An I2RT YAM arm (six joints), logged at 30 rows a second.
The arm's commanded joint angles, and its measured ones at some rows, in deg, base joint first. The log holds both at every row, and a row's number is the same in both.
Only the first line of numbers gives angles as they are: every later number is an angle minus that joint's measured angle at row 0.
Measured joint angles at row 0:
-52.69 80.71 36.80 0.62 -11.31 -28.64
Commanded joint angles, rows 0 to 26:
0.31 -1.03 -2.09 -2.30 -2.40 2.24
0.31 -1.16 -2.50 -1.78 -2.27 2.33
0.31 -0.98 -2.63 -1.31 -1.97 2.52
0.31 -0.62 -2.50 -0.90 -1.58 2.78
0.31 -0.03 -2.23 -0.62 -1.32 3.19
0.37 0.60 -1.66 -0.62 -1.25 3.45
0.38 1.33 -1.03 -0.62 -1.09 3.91
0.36 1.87 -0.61 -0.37 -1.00 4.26
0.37 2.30 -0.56 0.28 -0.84 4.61
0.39 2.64 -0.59 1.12 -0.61 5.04
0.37 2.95 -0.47 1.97 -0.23 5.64
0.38 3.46 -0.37 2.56 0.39 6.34
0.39 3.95 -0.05 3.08 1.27 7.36
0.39 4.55 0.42 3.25 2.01 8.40
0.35 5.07 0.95 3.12 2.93 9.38
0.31 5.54 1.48 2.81 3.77 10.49
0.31 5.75 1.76 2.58 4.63 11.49
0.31 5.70 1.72 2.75 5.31 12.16
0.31 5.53 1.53 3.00 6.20 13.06
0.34 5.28 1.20 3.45 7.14 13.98
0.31 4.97 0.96 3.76 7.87 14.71
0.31 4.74 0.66 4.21 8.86 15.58
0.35 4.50 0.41 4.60 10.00 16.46
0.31 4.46 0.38 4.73 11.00 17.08
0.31 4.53 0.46 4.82 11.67 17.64
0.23 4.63 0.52 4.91 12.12 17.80
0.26 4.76 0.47 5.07 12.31 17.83
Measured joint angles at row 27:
0.48 4.06 1.22 5.07 7.82 14.84
